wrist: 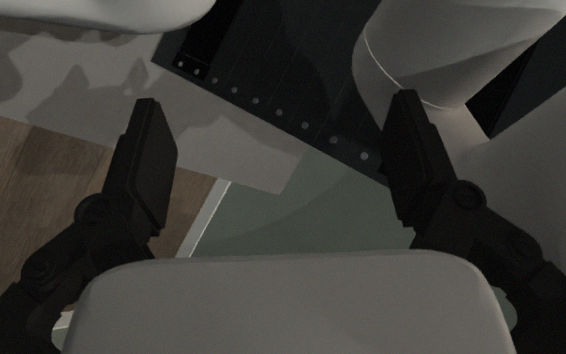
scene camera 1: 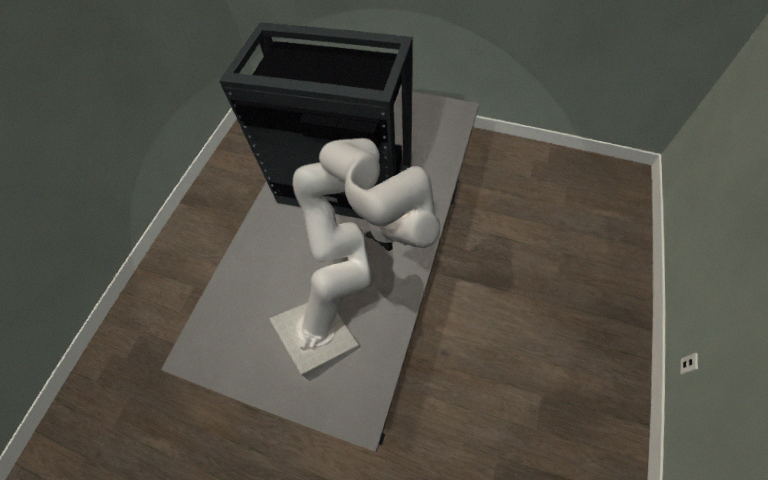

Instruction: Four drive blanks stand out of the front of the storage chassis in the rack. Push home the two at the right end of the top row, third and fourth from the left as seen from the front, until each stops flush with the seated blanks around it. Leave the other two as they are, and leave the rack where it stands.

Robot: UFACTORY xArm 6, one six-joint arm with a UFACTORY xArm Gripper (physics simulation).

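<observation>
The dark rack stands upright at the back of the scene view. Its front is very dark and partly covered by the arm. A faint black blocky shape shows high in the front, but the four drive blanks and their rows cannot be told apart. In the wrist view a rail with round holes runs diagonally beyond the fingers. My gripper is open and empty, in front of the rack toward its right side, apart from it in the scene view. The arm hides much of the gripper there.
The arm stands on a pale square base and bends up in front of the rack. A grey platform lies under the base and rack. Its right edge borders the wooden floor. Arm links frame the wrist view's top corners.
</observation>
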